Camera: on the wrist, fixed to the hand. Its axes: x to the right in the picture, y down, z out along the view.
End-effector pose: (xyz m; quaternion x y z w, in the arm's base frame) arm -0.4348 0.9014 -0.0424 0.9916 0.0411 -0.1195 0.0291
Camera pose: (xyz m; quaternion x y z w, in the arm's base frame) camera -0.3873 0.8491 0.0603 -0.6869 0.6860 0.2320 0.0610
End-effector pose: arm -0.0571 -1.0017 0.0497 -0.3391 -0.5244 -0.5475 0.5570
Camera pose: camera 0.0222 -1.0978 0.0549 -0.5891 -0.3068 0.1614 0.7299
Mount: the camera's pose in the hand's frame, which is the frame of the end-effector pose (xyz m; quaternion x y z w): 0.0175 0.0612 -0.1072 0.1720 -0.1654 0.6944 0.6789
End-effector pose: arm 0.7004 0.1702 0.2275 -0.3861 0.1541 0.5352 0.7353
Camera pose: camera 0.6716 0.1112 0.1215 0.0599 0.3432 0.9113 0.2195
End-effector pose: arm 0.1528 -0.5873 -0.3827 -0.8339 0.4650 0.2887 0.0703
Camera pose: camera 0.1545 -0.6756 -0.2947 -0.1834 0.9328 0.3028 0.0676
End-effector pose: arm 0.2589 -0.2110 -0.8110 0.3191 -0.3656 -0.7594 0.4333
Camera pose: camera 0.3635 -0.2783 -0.8197 -0.0883 -0.6721 -0.2046 0.7062
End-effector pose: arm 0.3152 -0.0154 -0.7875 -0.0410 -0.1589 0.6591 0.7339
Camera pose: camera 0.2890 0.0256 -0.9023 0.0971 -0.0874 0.9912 0.0213
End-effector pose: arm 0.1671 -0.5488 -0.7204 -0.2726 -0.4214 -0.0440 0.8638
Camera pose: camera 0.2725 -0.5487 -0.7870 -0.3364 -0.2472 0.6875 0.5942
